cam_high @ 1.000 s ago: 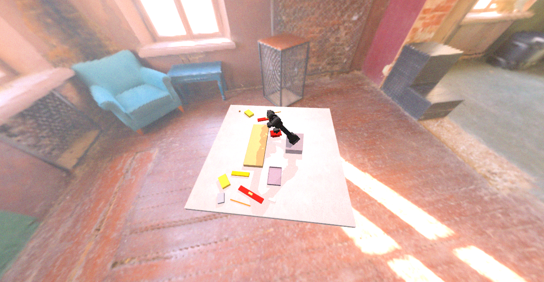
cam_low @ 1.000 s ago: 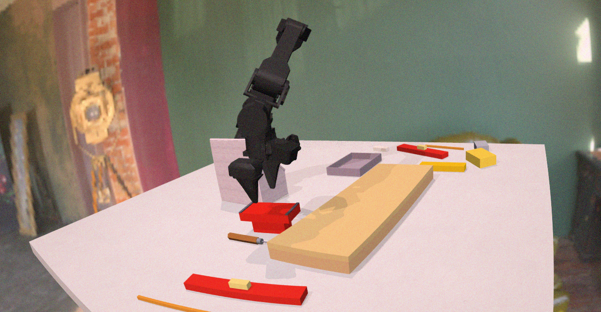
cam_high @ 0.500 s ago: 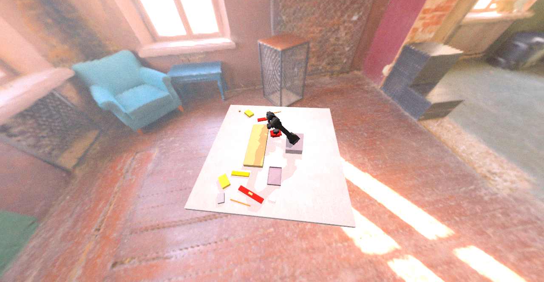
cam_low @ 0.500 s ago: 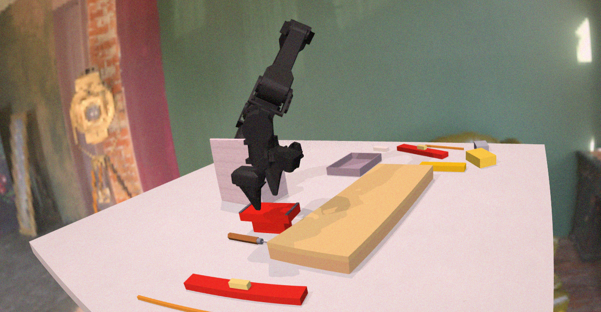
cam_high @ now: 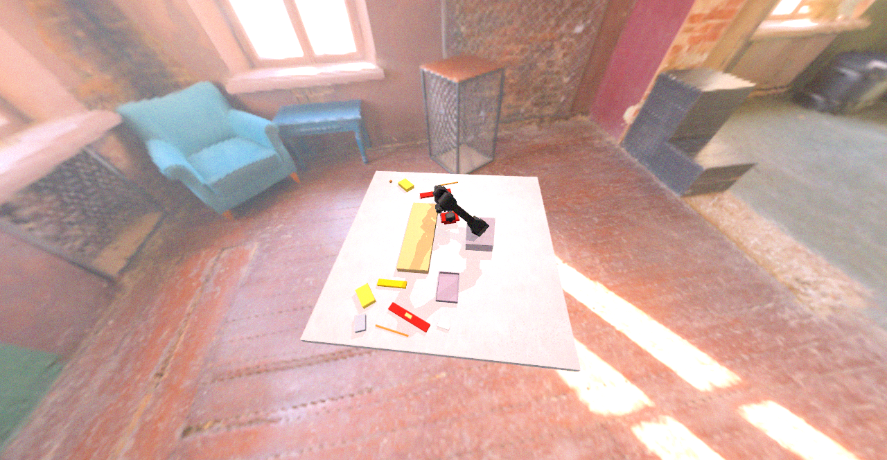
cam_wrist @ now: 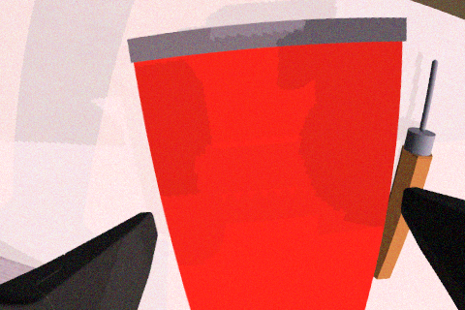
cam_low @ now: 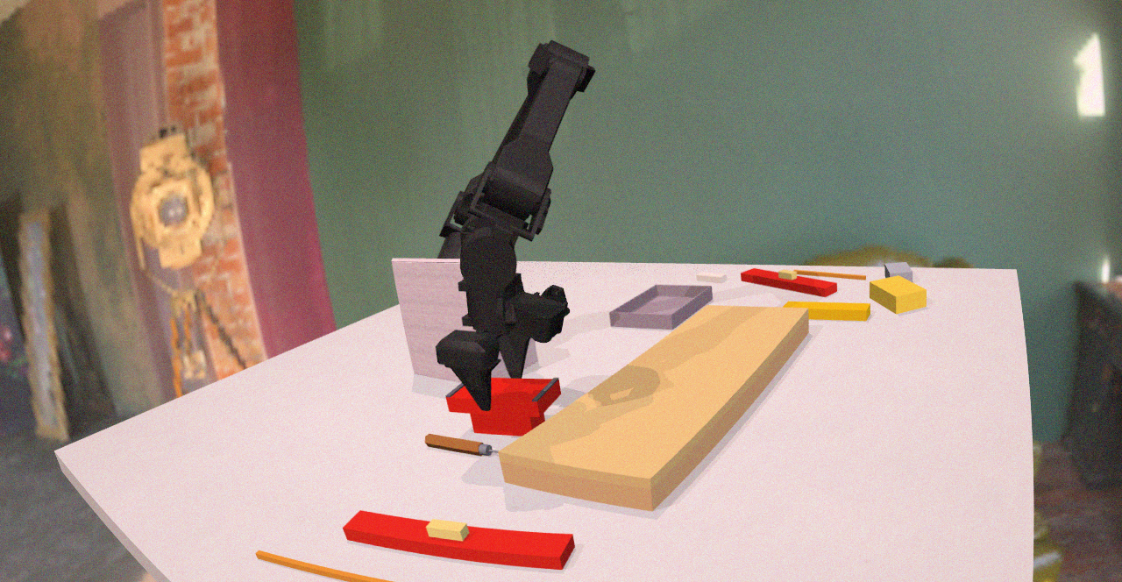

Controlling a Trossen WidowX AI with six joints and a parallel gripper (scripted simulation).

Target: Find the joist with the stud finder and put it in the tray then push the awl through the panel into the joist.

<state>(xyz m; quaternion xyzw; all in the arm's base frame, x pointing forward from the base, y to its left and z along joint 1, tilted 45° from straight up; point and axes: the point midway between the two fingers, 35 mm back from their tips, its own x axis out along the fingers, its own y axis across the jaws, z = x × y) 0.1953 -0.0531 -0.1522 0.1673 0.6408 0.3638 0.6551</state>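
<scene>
The square light lies 3 cm ahead of my gripper tip, 1 cm to the left of it and 5 cm below it. From my gripper tip the other things lie so: awl 1 cm ahead, 7 cm to the right, 4 cm below; then red stud finder 2 cm ahead, 1 cm to the left, 3 cm below; then grey tray 4 cm behind, 47 cm to the left, 3 cm below.
</scene>
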